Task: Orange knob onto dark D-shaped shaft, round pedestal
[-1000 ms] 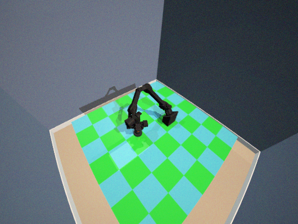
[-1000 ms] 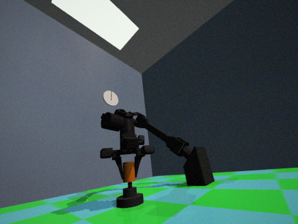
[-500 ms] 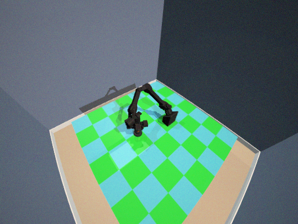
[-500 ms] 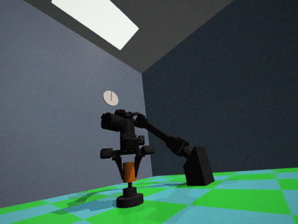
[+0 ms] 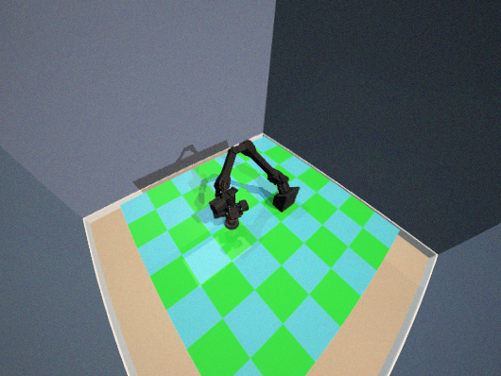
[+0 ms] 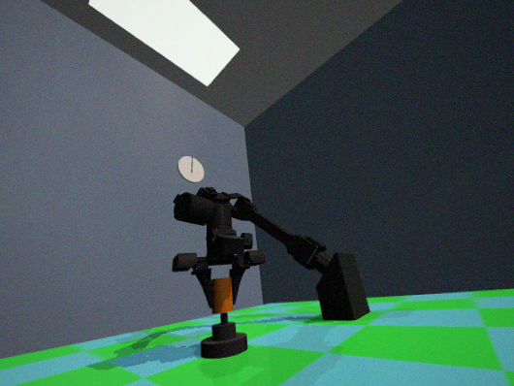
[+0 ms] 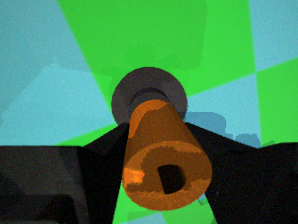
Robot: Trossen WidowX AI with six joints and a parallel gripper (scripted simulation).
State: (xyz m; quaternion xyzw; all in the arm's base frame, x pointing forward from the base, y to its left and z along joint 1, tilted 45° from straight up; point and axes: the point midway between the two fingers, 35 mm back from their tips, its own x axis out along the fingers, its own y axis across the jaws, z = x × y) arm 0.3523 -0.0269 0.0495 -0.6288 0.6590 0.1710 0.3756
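Right now my gripper tip is 20 mm below the orange knob. Also, from my gripper tip: pedestal: 40 mm below.
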